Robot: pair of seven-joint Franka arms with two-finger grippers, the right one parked.
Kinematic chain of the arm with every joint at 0, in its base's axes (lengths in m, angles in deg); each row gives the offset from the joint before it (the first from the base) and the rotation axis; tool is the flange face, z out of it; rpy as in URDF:
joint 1: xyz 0 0 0.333 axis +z
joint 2: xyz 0 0 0 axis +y
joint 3: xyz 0 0 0.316 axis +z
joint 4: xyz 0.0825 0 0 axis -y
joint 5: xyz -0.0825 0 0.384 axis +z
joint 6: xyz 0 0 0 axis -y
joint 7: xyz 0.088 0 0 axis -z
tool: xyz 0 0 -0.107 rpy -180 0 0
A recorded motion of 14 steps. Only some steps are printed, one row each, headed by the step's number.
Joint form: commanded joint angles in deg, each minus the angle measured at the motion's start. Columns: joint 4, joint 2, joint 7, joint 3, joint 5, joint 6, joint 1.
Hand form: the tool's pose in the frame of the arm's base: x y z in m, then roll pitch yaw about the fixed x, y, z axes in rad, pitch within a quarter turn. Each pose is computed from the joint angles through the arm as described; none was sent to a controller.
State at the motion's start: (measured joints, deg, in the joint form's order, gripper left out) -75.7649 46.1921 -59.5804 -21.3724 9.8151 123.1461 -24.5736
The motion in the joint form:
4: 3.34 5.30 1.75 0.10 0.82 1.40 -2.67
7: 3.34 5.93 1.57 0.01 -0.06 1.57 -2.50
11: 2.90 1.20 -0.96 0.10 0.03 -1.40 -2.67
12: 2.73 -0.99 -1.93 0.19 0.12 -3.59 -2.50
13: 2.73 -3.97 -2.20 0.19 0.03 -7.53 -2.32
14: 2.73 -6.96 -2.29 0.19 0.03 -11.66 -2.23
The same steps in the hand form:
4: 0.5593 -0.5099 0.2419 3.0169 0.0743 0.1971
7: 0.5591 -0.5090 0.2344 3.0145 0.0941 0.2102
11: 0.5575 -0.5090 0.2861 3.0165 0.0651 0.2424
12: 0.5572 -0.5046 0.3087 3.0293 0.0565 0.2583
13: 0.5539 -0.4985 0.3398 3.0545 0.0520 0.2616
14: 0.5482 -0.4920 0.3705 3.0832 0.0471 0.2605

